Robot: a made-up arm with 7 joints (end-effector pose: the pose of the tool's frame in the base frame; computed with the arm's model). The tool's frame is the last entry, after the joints.
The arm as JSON. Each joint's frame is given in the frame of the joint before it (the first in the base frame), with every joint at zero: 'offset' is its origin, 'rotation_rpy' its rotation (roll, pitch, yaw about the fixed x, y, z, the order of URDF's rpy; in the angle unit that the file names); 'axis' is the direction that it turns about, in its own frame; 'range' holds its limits. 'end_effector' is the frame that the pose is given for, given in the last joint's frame.
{
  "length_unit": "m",
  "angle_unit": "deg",
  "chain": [
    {
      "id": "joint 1",
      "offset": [
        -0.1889,
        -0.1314,
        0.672
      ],
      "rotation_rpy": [
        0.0,
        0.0,
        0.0
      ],
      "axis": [
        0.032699,
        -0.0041,
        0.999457
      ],
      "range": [
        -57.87,
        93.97
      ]
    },
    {
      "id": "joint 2",
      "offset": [
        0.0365,
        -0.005,
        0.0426
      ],
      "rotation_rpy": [
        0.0,
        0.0,
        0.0
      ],
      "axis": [
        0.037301,
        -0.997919,
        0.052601
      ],
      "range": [
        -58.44,
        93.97
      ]
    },
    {
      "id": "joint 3",
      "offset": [
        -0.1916,
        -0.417,
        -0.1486
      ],
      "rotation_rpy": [
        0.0,
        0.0,
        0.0
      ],
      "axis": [
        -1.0,
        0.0,
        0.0
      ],
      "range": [
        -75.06,
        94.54
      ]
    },
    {
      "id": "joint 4",
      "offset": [
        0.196,
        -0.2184,
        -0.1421
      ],
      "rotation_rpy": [
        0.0,
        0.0,
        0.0
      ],
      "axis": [
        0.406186,
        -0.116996,
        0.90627
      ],
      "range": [
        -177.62,
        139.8
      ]
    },
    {
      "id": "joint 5",
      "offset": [
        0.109,
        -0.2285,
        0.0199
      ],
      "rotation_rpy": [
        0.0,
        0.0,
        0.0
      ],
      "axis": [
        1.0,
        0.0,
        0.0
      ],
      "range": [
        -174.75,
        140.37
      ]
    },
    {
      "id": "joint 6",
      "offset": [
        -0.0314,
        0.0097,
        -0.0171
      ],
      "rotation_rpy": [
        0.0,
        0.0,
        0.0
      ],
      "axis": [
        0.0,
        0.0,
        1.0
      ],
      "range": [
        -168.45,
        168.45
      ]
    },
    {
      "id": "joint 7",
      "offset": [
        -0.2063,
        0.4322,
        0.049
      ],
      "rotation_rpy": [
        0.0,
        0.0,
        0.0
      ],
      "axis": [
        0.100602,
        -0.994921,
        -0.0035
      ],
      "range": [
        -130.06,
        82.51
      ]
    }
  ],
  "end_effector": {
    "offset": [
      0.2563,
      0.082,
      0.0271
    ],
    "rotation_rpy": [
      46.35,
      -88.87,
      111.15
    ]
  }
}
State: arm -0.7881 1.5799 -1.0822 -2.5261 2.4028 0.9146 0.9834
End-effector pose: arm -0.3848 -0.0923 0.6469 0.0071 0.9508 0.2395 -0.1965
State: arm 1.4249 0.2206 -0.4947 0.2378 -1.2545 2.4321 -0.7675
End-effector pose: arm 0.9481 -0.2929 0.2659 0.0782 0.3617 -0.9246 -0.0907
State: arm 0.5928 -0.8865 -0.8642 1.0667 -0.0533 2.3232 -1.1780
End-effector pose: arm -0.3539 -0.7699 -0.1967 0.5957 0.0196 -0.5375 -0.5965
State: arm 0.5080 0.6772 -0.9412 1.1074 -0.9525 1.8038 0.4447
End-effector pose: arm 0.5833 -0.4841 0.0276 0.5474 0.4272 -0.5606 -0.4511
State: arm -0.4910 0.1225 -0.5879 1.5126 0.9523 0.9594 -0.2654
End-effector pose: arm -0.5102 -1.0160 0.1872 0.8487 -0.0331 -0.1674 -0.5006
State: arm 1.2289 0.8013 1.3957 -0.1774 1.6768 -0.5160 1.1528
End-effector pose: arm -0.1055 -0.5477 1.2671 0.4556 -0.0579 0.5344 -0.7096
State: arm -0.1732 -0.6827 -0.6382 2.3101 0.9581 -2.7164 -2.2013
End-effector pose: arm -0.2663 -0.1912 0.9562 0.1301 -0.3777 -0.3663 0.8404
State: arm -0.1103 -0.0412 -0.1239 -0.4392 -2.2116 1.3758 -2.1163
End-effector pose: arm -0.7104 -0.7543 0.7844 0.5279 -0.0093 0.2960 -0.7960
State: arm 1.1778 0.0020 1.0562 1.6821 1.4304 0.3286 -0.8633
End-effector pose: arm 0.3861 -0.1834 1.1291 0.2845 -0.5069 -0.6805 0.4461
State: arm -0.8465 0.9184 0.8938 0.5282 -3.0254 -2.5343 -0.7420
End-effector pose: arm -0.2063 -0.5406 0.8559 0.1953 -0.6483 0.4011 0.6171
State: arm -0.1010 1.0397 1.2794 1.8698 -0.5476 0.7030 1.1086
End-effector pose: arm -0.5383 -0.9218 0.8026 0.4678 -0.2996 -0.6289 -0.5440
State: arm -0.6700 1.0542 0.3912 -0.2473 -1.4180 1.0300 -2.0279
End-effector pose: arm -0.9169 -0.8035 0.2168 0.6263 0.4033 -0.3199 -0.5855
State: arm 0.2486 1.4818 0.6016 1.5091 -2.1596 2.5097 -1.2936
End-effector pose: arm -0.1935 -0.9934 0.9864 0.9153 -0.0086 0.1756 -0.3623
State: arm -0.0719 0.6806 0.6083 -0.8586 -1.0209 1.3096 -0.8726
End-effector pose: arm -0.4408 -0.7947 0.2023 0.6977 0.7096 0.0717 -0.0670
